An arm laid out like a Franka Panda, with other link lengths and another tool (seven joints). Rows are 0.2 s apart.
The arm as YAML. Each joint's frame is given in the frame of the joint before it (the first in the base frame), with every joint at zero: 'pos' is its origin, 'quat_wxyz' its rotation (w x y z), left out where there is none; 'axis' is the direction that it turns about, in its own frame. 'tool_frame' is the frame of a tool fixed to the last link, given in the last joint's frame.
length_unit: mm
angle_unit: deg
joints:
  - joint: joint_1
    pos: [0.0, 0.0, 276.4]
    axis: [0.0, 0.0, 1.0]
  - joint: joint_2
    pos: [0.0, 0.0, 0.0]
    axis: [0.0, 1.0, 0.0]
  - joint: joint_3
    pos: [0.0, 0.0, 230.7]
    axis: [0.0, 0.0, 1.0]
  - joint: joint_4
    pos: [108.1, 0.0, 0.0]
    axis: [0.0, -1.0, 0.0]
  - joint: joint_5
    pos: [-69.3, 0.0, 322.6]
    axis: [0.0, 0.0, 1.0]
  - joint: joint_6
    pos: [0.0, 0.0, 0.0]
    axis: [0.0, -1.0, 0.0]
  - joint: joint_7
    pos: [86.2, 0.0, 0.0]
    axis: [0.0, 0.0, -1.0]
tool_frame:
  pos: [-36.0, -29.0, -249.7]
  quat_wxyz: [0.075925, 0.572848, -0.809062, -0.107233]
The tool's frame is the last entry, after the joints.
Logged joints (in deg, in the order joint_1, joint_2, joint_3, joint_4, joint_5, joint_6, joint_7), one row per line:
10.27, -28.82, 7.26, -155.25, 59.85, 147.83, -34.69
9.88, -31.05, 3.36, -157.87, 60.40, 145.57, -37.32
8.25, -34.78, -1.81, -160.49, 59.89, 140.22, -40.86
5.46, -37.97, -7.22, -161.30, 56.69, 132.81, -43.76
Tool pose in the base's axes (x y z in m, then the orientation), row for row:
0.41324, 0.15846, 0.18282, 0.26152, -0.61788, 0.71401, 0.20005
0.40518, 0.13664, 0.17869, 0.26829, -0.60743, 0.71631, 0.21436
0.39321, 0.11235, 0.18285, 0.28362, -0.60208, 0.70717, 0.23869
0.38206, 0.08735, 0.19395, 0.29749, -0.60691, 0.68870, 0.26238
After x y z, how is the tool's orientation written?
As a quaternion, w x y z.
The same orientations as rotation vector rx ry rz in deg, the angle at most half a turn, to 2 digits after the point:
-95.82, 110.73, 31.02
-93.87, 110.70, 33.13
-92.33, 108.44, 36.60
-92.42, 104.88, 39.96

